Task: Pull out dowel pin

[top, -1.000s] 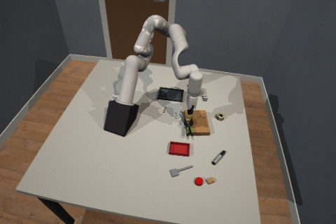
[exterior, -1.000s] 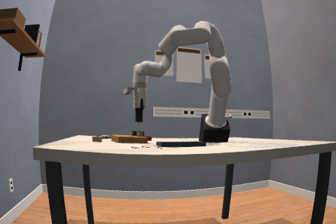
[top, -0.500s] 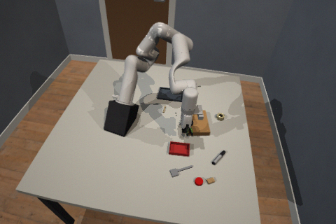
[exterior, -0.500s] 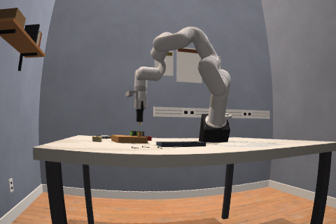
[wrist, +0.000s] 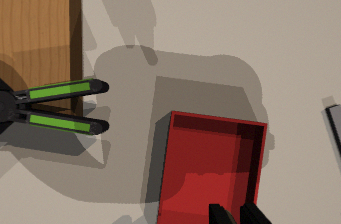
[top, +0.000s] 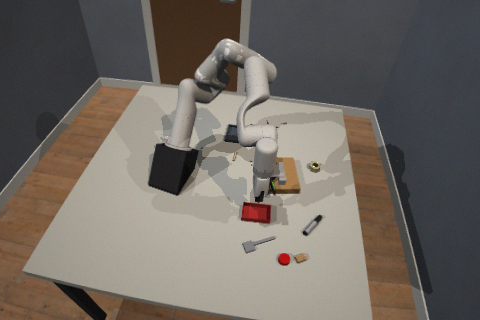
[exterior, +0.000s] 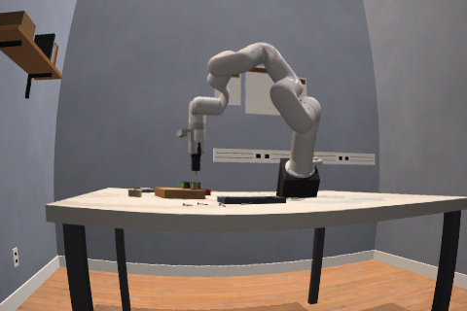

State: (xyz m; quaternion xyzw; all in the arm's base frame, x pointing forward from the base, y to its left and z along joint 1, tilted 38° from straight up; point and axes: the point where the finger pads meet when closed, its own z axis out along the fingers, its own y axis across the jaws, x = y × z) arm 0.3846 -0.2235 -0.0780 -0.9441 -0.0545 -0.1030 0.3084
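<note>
Now: hand 120 mm above the red tray. The rest, counted from my hand: grey scraper: 10 mm ahead, 140 mm to the right, 120 mm below; then small wooden block: 40 mm ahead, 230 mm to the left, 80 mm below; then dowel pin: 20 mm below.
</note>
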